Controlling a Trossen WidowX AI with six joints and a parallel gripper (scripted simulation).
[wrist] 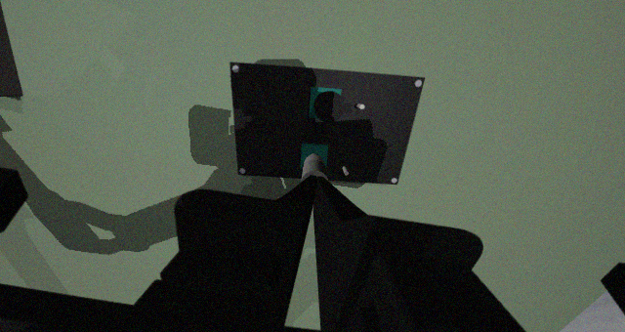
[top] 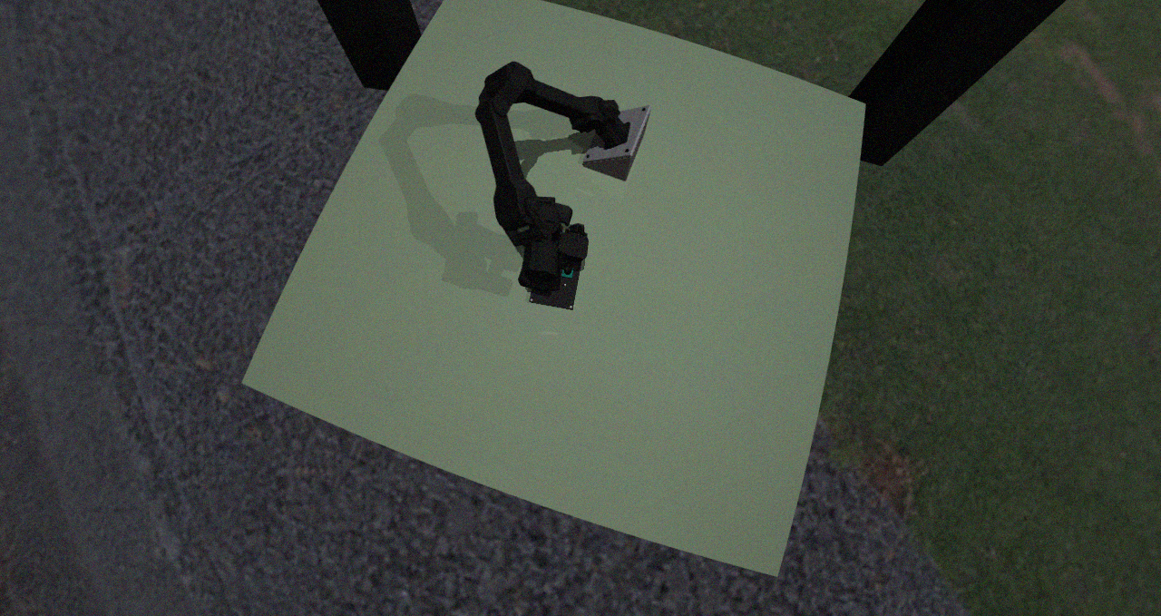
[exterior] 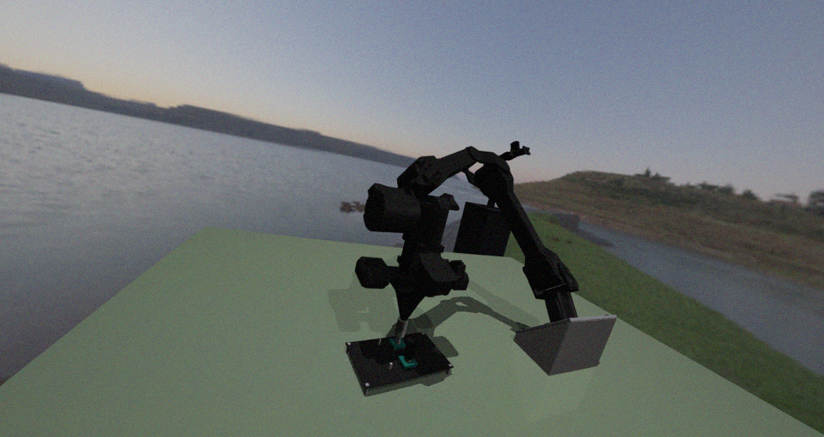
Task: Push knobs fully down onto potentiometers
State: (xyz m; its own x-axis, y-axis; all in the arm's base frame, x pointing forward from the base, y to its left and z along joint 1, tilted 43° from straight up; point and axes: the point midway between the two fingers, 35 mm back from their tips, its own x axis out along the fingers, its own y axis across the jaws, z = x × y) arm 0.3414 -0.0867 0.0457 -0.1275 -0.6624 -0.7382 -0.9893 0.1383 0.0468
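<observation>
Now: the pale knob 2 cm below my gripper tip.
</observation>
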